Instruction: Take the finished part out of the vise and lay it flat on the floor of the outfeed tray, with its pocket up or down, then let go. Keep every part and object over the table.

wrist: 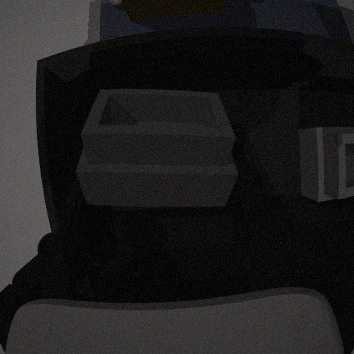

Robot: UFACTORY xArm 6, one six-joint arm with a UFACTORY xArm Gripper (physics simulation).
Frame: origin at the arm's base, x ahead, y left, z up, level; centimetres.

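Seen in the pictures: gripper, fingertip midpoint: [161, 174].
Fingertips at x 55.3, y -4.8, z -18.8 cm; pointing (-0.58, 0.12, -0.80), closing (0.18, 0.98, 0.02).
Observation:
Offsets run from my fingertips to a thing's middle. "spot": to the spot under its first point. Level surfaces: height alone.
A grey stepped block with a rectangular pocket, the finished part @(dy +0.4, dx -1.5, dz +1.7 cm) [158, 150], is left of the middle of the wrist view, its pocket opening visible on top. My gripper [161, 174] is shut on this part; its fingers are nearly lost in the dark. The part is within the outline of the dark outfeed tray @(spot: dy -5.0, dx -3.3, dz +1.7 cm) [42, 145], whose curved wall shows at the left and along the top. Shadow hides the part's underside, so I cannot tell whether it touches the tray floor.
A second pale grey pocketed part @(dy +11.0, dx +2.6, dz +0.4 cm) [311, 165] is at the right edge of the view, its pocket facing sideways. Beyond the tray's far wall is a blue body @(spot: dy +11.1, dx -7.5, dz -1.7 cm) [285, 20] with a dark orange-brown block @(spot: dy +3.7, dx -9.3, dz -0.8 cm) [175, 7]. A pale surface @(dz -2.5 cm) [17, 150] shows at the left.

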